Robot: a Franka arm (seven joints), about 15 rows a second.
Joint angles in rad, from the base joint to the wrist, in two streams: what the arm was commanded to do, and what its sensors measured. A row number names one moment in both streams.
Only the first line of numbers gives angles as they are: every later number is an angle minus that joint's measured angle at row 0.
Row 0, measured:
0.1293, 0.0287, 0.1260, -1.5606, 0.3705, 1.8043, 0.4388
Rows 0 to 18, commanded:
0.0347, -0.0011, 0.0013, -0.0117, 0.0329, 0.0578, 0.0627
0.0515, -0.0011, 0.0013, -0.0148, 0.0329, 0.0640, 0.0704
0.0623, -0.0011, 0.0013, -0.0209, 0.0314, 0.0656, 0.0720
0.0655, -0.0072, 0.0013, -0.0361, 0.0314, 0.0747, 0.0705
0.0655, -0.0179, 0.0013, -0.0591, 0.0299, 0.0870, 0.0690
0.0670, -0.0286, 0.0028, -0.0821, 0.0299, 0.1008, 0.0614
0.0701, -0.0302, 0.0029, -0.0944, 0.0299, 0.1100, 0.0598
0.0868, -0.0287, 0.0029, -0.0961, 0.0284, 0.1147, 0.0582
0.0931, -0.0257, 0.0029, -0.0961, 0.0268, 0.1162, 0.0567
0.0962, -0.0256, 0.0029, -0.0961, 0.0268, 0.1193, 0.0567
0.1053, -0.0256, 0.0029, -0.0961, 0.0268, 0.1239, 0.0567
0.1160, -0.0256, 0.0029, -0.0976, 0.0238, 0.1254, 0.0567
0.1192, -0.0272, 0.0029, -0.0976, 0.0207, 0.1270, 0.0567
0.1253, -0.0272, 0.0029, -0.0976, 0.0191, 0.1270, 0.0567
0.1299, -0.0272, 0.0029, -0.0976, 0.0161, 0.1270, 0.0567
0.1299, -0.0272, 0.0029, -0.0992, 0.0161, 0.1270, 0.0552
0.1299, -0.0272, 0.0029, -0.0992, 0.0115, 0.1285, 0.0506
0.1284, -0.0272, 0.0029, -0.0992, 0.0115, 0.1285, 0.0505
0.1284, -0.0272, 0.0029, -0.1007, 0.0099, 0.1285, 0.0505
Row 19, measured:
0.1312, -0.0046, 0.0022, -0.0656, 0.0070, 0.1023, 0.0643
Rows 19 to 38, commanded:
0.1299, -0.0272, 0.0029, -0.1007, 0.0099, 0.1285, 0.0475
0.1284, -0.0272, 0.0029, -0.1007, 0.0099, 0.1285, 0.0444
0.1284, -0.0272, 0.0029, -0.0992, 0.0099, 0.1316, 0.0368
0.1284, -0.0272, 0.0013, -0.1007, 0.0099, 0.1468, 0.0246
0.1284, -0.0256, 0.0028, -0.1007, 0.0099, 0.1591, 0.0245
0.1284, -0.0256, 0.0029, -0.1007, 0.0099, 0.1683, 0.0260
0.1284, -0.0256, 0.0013, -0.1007, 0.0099, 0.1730, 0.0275
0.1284, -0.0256, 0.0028, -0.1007, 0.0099, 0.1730, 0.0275
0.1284, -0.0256, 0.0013, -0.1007, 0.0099, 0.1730, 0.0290
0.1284, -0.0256, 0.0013, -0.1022, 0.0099, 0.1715, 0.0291
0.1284, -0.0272, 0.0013, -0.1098, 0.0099, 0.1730, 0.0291
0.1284, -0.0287, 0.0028, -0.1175, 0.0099, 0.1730, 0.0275
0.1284, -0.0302, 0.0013, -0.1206, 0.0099, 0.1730, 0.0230
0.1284, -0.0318, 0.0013, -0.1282, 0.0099, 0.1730, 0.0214
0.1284, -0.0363, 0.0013, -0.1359, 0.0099, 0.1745, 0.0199
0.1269, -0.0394, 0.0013, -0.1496, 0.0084, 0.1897, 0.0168
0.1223, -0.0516, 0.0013, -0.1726, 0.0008, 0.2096, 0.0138
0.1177, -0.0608, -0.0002, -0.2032, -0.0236, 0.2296, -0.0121
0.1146, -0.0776, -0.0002, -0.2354, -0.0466, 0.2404, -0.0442
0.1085, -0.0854, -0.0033, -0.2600, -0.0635, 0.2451, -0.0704
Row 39, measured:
0.1258, -0.0266, -0.0042, -0.1631, -0.0308, 0.2072, -0.0089
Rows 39 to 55, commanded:
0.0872, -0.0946, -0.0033, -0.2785, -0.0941, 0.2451, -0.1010
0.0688, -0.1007, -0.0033, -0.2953, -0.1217, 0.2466, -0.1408
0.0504, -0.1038, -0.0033, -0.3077, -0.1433, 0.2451, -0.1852
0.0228, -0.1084, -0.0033, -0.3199, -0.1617, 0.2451, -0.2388
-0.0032, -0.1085, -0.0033, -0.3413, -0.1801, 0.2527, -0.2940
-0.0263, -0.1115, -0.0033, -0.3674, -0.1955, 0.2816, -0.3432
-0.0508, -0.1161, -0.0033, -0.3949, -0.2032, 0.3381, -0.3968
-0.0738, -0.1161, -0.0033, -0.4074, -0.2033, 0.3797, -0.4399
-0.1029, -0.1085, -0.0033, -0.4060, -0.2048, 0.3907, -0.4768
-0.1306, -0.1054, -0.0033, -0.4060, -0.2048, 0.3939, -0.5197
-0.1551, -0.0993, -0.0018, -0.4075, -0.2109, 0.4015, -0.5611
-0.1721, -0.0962, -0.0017, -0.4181, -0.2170, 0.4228, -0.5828
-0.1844, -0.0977, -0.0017, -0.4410, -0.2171, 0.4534, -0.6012
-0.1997, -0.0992, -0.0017, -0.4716, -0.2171, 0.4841, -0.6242
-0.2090, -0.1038, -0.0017, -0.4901, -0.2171, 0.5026, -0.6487
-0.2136, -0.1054, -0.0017, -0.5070, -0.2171, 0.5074, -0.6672
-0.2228, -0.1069, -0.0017, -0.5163, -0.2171, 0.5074, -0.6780
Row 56, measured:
-0.1979, -0.0822, -0.0166, -0.4661, -0.1995, 0.4796, -0.6477
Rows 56 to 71, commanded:
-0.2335, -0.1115, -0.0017, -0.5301, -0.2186, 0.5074, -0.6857
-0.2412, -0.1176, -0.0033, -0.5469, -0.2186, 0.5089, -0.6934
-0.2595, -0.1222, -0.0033, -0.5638, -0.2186, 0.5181, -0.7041
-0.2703, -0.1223, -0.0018, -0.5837, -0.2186, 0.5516, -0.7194
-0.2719, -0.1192, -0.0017, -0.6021, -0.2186, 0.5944, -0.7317
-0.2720, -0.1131, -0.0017, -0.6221, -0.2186, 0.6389, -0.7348
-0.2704, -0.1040, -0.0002, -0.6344, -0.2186, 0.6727, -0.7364
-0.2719, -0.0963, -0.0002, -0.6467, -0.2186, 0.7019, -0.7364
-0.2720, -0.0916, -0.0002, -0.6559, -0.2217, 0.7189, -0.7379
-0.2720, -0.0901, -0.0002, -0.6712, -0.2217, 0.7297, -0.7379
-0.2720, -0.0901, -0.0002, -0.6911, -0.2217, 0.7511, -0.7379
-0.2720, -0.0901, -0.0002, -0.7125, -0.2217, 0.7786, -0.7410
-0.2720, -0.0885, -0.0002, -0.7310, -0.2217, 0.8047, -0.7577
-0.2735, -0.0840, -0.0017, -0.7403, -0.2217, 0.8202, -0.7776
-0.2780, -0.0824, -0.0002, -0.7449, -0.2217, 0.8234, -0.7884
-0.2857, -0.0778, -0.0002, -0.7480, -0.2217, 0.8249, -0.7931
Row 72, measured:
-0.2573, -0.0767, -0.0127, -0.7274, -0.2012, 0.8000, -0.7660
